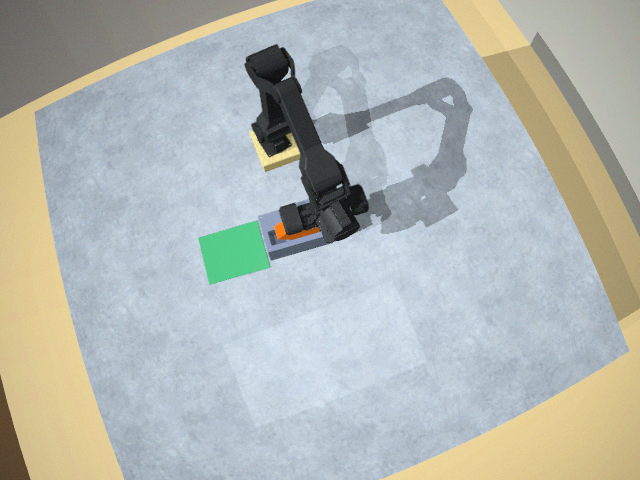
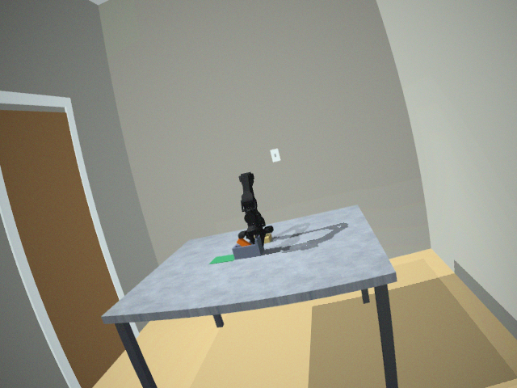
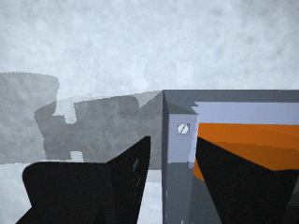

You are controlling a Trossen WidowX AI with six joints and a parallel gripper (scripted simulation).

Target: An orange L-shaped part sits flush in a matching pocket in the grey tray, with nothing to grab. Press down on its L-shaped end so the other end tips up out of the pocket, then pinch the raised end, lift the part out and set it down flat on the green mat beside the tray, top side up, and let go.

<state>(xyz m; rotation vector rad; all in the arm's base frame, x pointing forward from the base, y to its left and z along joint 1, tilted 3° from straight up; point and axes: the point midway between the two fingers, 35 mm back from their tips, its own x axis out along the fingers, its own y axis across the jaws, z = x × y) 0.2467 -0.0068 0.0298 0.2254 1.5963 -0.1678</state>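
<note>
My gripper tip is now 5 cm to the left of the orange L-shaped part, 2 cm past it and 1 cm below it. Also, from my gripper tip: green mat 21 cm to the right, 6 cm behind, 5 cm below.
</note>
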